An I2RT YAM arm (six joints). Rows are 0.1 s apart.
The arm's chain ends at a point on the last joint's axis. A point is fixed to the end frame.
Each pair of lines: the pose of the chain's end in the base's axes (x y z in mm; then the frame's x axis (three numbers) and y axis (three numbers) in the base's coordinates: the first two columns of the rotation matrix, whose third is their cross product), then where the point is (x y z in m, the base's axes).
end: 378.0 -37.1 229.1 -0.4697 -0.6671 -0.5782 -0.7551 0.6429 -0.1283
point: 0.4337 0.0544 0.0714
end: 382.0 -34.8 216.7 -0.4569 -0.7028 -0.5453 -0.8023 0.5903 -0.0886
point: 0.4223 0.0585 0.0554
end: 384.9 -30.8 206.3 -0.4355 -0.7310 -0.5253 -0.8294 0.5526 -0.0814
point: 0.4179 0.0616 0.0428
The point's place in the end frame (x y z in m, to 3 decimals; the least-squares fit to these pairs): 0.004 0.037 0.187
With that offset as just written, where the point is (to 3 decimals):
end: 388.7 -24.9 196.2 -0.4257 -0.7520 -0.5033 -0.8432 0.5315 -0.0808
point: 0.417 0.065 0.030
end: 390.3 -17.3 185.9 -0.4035 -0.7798 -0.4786 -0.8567 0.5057 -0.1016
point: 0.417 0.067 0.017
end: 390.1 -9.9 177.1 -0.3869 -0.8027 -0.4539 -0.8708 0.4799 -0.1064
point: 0.413 0.071 0.006
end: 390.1 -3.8 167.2 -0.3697 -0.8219 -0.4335 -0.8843 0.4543 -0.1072
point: 0.409 0.074 -0.006
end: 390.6 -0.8 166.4 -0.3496 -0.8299 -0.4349 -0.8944 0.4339 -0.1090
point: 0.408 0.078 -0.007
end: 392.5 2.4 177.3 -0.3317 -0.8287 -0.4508 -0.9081 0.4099 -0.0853
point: 0.405 0.086 0.006
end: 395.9 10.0 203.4 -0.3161 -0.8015 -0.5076 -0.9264 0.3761 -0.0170
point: 0.399 0.108 0.040
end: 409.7 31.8 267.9 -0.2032 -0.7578 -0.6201 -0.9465 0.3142 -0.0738
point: 0.421 0.147 0.117
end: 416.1 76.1 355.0 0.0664 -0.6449 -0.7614 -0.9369 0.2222 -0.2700
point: 0.446 0.218 0.232
